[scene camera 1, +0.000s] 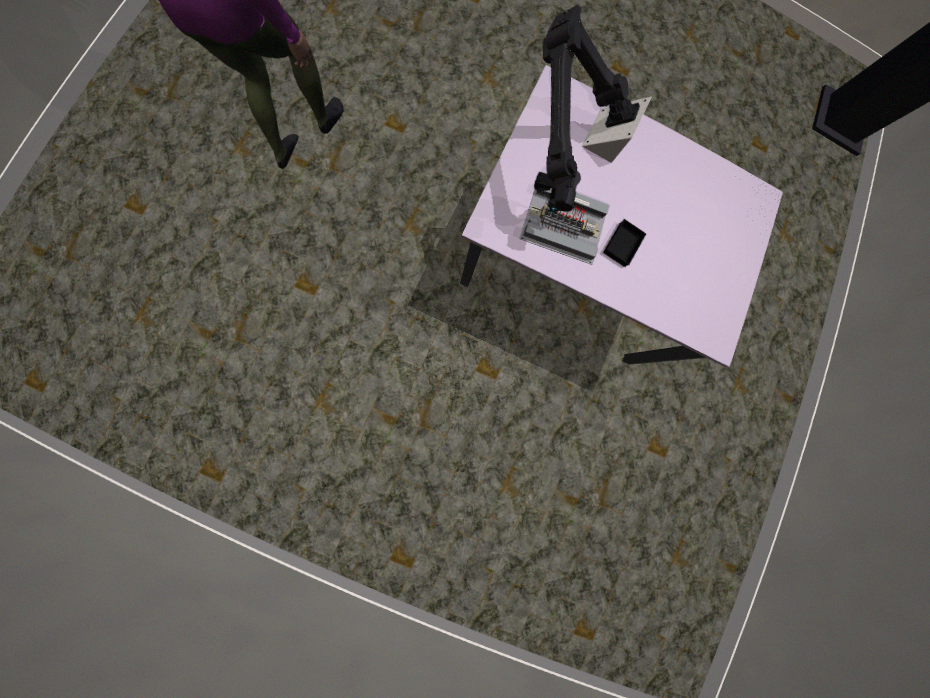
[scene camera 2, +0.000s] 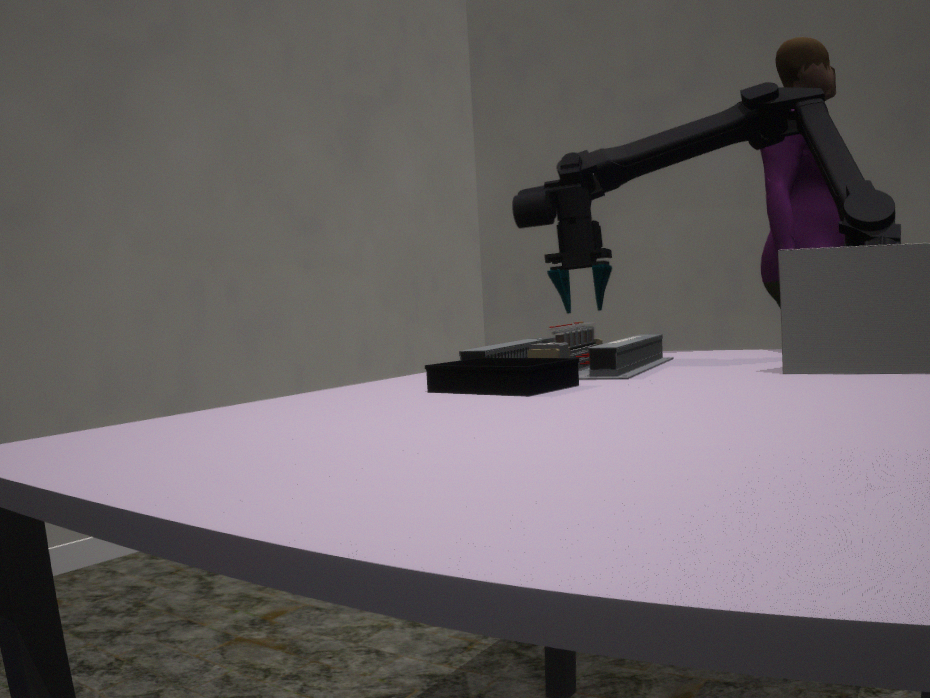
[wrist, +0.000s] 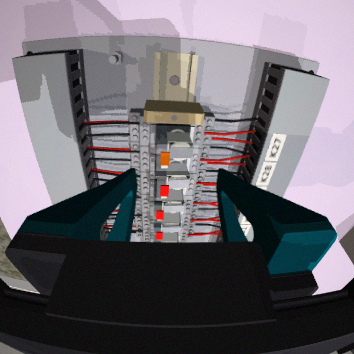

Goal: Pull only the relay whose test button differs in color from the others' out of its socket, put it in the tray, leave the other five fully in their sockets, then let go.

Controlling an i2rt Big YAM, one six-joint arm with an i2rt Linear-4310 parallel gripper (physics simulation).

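Seen in the pictures: gripper, fingertip midpoint: (scene camera 1: 553, 205) (scene camera 2: 584, 311) (wrist: 176, 176); arm's base at its link origin: (scene camera 1: 622, 116) (scene camera 2: 880, 294).
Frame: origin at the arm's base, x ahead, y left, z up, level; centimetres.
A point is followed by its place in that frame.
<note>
The relay with the orange test button (wrist: 164, 158) {z -2.9, x 50.5, y -12.0 cm} sits in the socket row, beside the tan end block (wrist: 174, 111) {z -6.0, x 50.1, y -14.3 cm}. Below it in the wrist view are relays with red buttons (wrist: 164, 190) {z -2.9, x 50.1, y -9.3 cm}; the nearest part of the row is hidden by the gripper body. My gripper (scene camera 2: 583, 310) {z -1.3, x 49.8, y -11.8 cm} (wrist: 176, 176) {z -1.3, x 49.8, y -11.8 cm} is open and empty, pointing down above the row with a teal finger on each side of it in the wrist view. The fingertips are clear above the relays in scene view 2. The black tray (scene camera 1: 625, 242) {z -9.7, x 44.9, y 23.4 cm} (scene camera 2: 480, 379) {z -8.1, x 46.2, y 28.2 cm} stands beside the panel; no relay shows in it.
Grey wiring ducts (wrist: 44, 120) (scene camera 2: 625, 356) flank the row, joined to it by red and black wires. Labels K27 (wrist: 275, 147) {z -5.7, x 41.1, y -13.0 cm} and K28 (wrist: 265, 174) {z -5.7, x 40.8, y -10.2 cm} are on one duct. A pale block (scene camera 2: 856, 308) {z -1.6, x 3.0, y 5.8 cm} stands under the arm's base. A person (scene camera 1: 259, 56) (scene camera 2: 803, 187) stands beyond the table.
</note>
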